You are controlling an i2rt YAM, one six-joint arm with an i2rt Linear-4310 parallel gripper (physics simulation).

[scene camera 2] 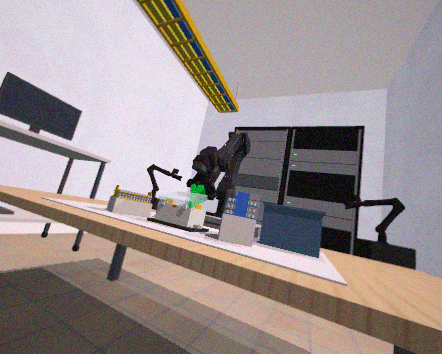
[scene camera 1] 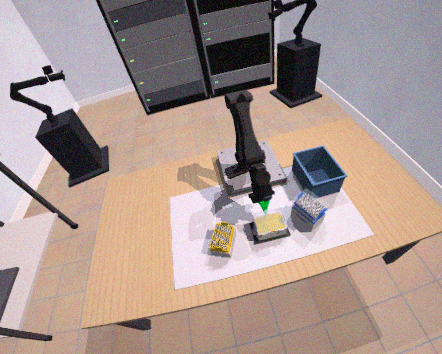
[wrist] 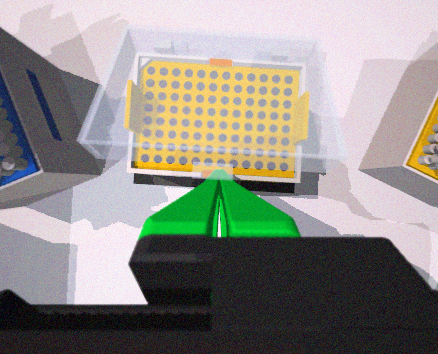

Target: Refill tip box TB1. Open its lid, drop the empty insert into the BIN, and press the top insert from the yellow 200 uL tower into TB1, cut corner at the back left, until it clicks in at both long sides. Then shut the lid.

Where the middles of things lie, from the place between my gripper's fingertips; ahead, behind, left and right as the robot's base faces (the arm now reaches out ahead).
Now: the clear lid (wrist: 215, 99) 40 mm ahead of my hand, 20 mm above it and 10 mm to the right of it. Round my hand: blue bin (scene camera 2: 299, 230): 330 mm to the left, 80 mm behind.
